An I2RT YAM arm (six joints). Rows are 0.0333 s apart.
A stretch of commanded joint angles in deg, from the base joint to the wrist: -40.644, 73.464, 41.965, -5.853, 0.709, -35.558; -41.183, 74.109, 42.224, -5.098, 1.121, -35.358; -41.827, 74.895, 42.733, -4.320, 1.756, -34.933; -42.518, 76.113, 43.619, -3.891, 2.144, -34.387; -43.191, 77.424, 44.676, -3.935, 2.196, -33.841; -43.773, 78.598, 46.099, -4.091, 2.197, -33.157; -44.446, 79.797, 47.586, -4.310, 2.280, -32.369; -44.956, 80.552, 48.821, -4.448, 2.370, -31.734; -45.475, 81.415, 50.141, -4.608, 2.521, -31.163; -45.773, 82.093, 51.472, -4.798, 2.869, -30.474; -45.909, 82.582, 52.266, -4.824, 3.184, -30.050; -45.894, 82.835, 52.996, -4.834, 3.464, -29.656; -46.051, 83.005, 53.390, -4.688, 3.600, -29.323; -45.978, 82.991, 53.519, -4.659, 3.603, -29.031; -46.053, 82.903, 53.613, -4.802, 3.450, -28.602; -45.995, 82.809, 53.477, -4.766, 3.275, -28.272; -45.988, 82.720, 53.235, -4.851, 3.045, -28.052; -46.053, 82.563, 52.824, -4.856, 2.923, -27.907
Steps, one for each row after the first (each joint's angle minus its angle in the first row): -0.539, 0.645, 0.259, 0.755, 0.412, 0.200; -1.183, 1.431, 0.768, 1.533, 1.047, 0.625; -1.874, 2.649, 1.654, 1.962, 1.435, 1.171; -2.547, 3.960, 2.711, 1.918, 1.487, 1.717; -3.129, 5.134, 4.134, 1.762, 1.488, 2.401; -3.802, 6.333, 5.621, 1.543, 1.571, 3.189; -4.312, 7.088, 6.856, 1.405, 1.661, 3.824; -4.831, 7.951, 8.176, 1.245, 1.812, 4.395; -5.129, 8.629, 9.507, 1.055, 2.160, 5.084; -5.265, 9.118, 10.301, 1.029, 2.475, 5.508; -5.250, 9.371, 11.031, 1.019, 2.755, 5.902; -5.407, 9.541, 11.425, 1.165, 2.891, 6.235; -5.334, 9.527, 11.554, 1.194, 2.894, 6.527; -5.409, 9.439, 11.648, 1.051, 2.741, 6.956; -5.351, 9.345, 11.512, 1.087, 2.566, 7.286; -5.344, 9.256, 11.270, 1.002, 2.336, 7.506; -5.409, 9.099, 10.859, 0.997, 2.214, 7.651
